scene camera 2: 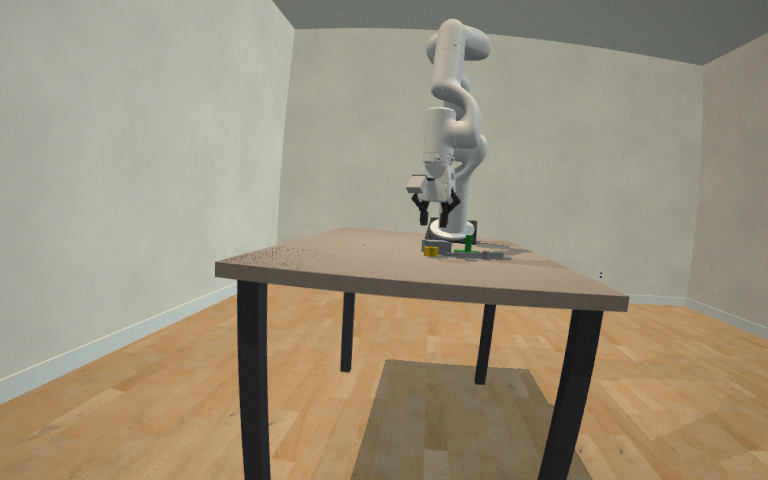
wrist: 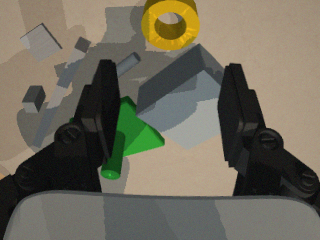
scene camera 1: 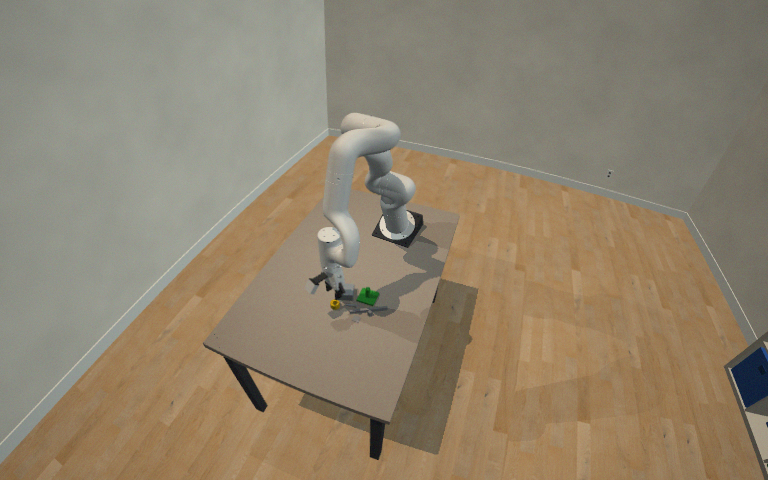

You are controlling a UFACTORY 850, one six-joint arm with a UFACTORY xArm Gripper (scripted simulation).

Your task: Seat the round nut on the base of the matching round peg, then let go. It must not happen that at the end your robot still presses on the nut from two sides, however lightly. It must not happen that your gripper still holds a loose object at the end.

Labels:
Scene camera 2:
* gripper: 433,226
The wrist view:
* gripper: 169,82
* grey block: 180,101

